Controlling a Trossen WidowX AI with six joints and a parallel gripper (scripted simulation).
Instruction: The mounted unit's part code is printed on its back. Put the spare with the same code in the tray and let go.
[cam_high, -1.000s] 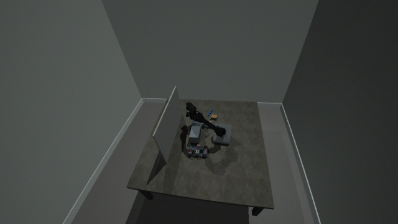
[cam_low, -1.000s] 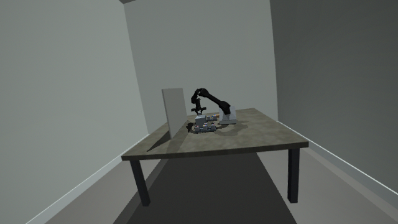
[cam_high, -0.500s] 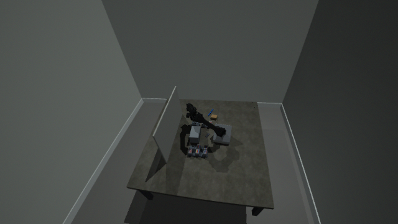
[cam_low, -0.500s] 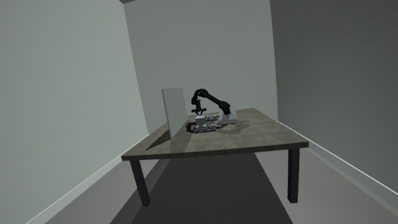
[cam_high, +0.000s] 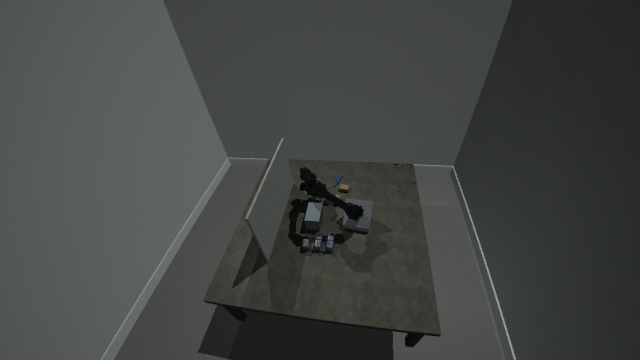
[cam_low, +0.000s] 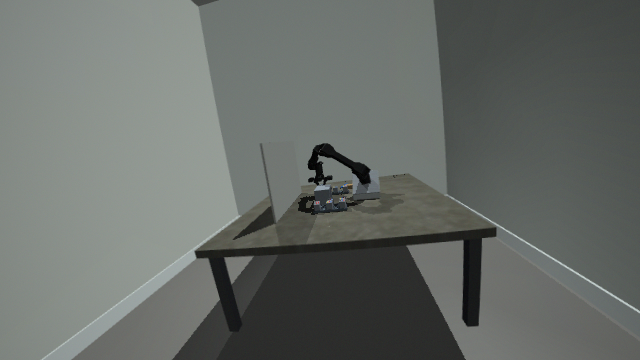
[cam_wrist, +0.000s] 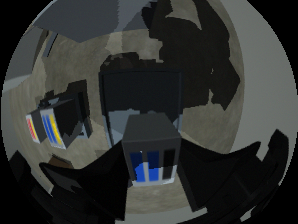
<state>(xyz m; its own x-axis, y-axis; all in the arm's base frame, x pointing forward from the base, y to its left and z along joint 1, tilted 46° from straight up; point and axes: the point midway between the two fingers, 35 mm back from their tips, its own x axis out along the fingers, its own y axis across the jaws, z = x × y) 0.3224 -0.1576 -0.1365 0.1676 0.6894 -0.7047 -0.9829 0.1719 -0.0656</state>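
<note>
My gripper tip is now 4 cm above the tray. The rest, counted from my gripper tip: mounted unit 2 cm behind, 21 cm to the left, 1 cm above; blue stick 18 cm behind, 20 cm to the right, 4 cm below; small orange block 22 cm behind, 10 cm to the right, 3 cm below.
</note>
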